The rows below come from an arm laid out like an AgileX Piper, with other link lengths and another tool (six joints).
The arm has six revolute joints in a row. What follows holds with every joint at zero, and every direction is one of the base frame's. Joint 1 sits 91 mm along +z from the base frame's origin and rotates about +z. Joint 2 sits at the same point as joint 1 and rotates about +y. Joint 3 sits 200.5 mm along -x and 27.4 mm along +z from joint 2 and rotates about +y. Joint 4 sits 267.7 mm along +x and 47.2 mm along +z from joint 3 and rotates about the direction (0.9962, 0, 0.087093). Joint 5 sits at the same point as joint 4 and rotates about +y. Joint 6 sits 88.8 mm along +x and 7.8 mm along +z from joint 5 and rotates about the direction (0.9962, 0, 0.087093). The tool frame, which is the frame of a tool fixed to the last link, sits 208.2 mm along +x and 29 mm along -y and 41.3 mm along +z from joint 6; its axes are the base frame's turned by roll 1.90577, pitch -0.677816 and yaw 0.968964 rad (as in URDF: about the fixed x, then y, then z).
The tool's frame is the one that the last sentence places.
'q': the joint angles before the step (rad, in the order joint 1, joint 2, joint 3, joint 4, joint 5, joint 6). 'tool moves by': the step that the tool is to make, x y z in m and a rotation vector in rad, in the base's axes. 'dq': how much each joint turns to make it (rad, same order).
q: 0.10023 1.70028 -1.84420 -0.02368 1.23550 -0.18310
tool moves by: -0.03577 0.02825 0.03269 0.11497 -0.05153 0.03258
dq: -0.00001 -0.21181 0.15127 0.11509 -0.00219 -0.00353
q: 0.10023 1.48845 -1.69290 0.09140 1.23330 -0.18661
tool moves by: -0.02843 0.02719 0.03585 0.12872 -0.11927 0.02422
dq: 0.00003 -0.24473 0.20778 0.11882 -0.09537 -0.00211
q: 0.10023 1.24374 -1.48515 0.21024 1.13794 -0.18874
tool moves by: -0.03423 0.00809 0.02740 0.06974 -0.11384 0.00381
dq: 0.00003 -0.25549 0.20347 0.05569 -0.07023 0.00003
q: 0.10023 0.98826 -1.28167 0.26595 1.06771 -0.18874
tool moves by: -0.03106 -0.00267 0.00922 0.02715 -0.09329 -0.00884
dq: 0.00000 -0.24036 0.19868 0.01282 -0.05592 -0.00001
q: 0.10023 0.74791 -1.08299 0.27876 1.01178 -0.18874
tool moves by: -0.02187 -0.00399 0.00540 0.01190 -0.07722 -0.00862
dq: 0.00005 -0.18479 0.14017 -0.00004 -0.03475 0.00004
